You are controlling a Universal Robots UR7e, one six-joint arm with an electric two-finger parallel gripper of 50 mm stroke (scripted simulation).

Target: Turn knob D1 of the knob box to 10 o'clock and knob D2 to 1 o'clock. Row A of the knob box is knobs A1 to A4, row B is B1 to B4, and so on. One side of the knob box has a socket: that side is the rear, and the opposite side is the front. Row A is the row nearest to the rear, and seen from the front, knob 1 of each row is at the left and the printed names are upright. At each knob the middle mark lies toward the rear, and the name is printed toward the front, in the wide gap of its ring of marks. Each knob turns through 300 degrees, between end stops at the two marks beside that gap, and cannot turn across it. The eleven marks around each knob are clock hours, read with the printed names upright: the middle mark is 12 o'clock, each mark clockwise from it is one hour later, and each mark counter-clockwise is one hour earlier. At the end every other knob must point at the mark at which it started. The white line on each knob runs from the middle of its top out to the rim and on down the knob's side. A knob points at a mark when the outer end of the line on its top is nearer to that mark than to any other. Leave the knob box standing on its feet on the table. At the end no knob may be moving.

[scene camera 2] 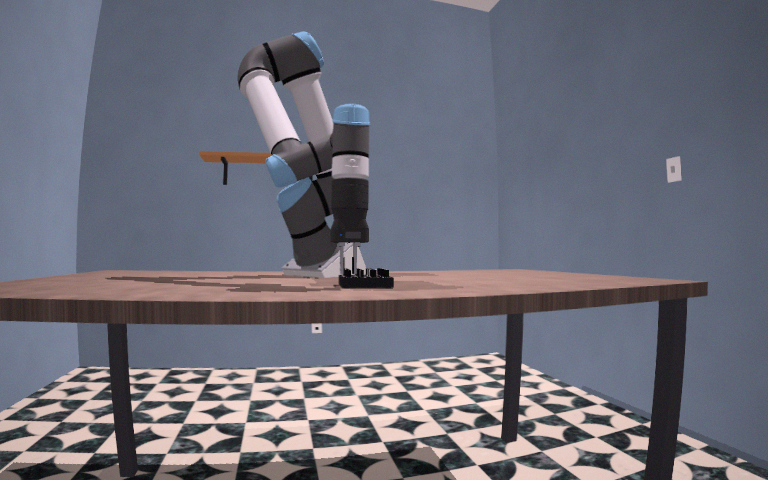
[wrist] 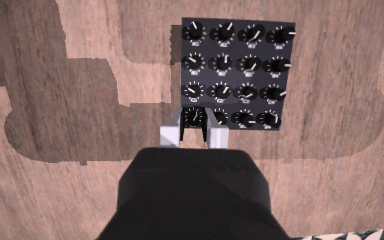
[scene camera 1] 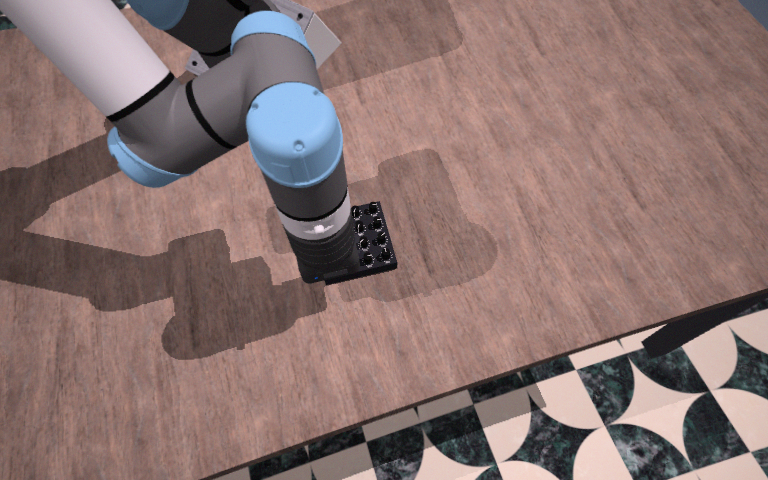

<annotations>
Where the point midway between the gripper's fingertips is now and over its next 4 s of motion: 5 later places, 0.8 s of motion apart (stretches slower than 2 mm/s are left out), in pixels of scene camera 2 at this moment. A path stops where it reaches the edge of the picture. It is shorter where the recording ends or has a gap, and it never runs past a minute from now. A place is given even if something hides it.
My gripper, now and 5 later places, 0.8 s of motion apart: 348, 273; 348, 257; 348, 254; 355, 249; 360, 246; 360, 252
</annotations>
